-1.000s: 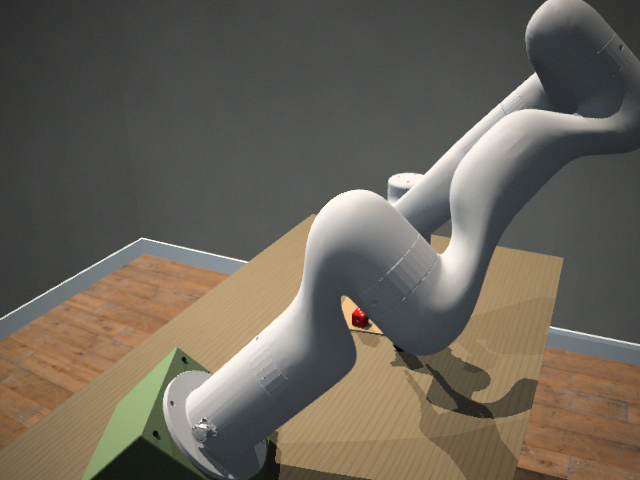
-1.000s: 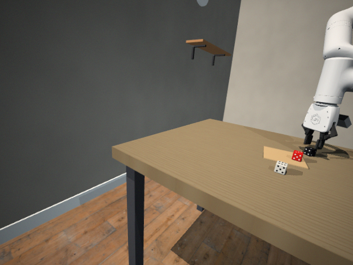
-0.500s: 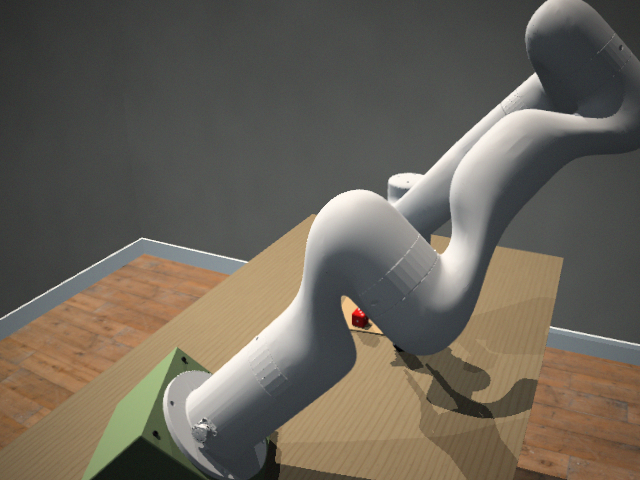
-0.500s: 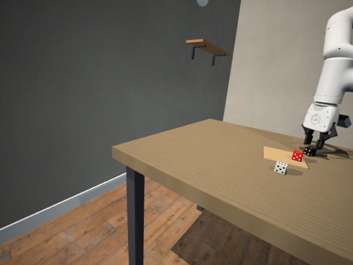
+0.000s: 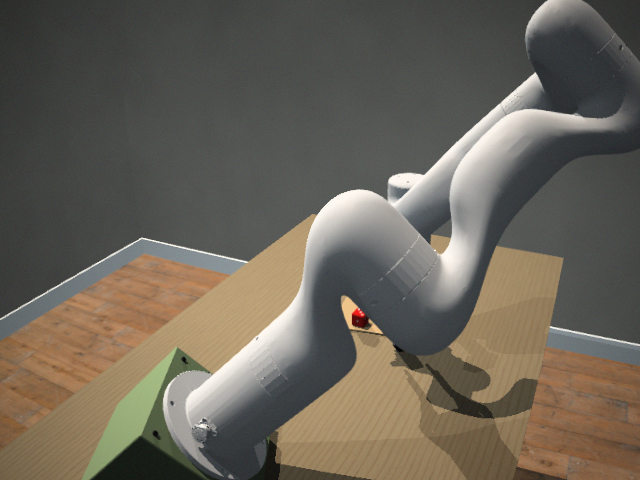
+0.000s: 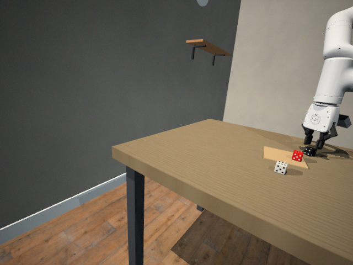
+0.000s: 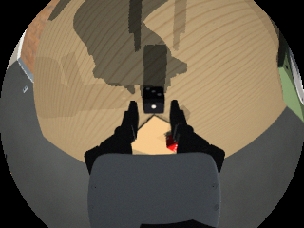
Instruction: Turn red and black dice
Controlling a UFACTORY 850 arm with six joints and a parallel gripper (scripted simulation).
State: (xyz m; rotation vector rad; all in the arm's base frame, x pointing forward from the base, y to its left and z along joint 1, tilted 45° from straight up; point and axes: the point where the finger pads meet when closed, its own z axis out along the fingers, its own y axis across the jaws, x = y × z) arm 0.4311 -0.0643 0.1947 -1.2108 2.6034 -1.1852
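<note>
The black die lies 4 cm below my hand. Also, from my hand: red die 11 cm to the left, 5 cm ahead, 4 cm below; then tan mat 11 cm to the left, 10 cm ahead, 5 cm below; then white die 26 cm to the left, 11 cm ahead, 4 cm below.
</note>
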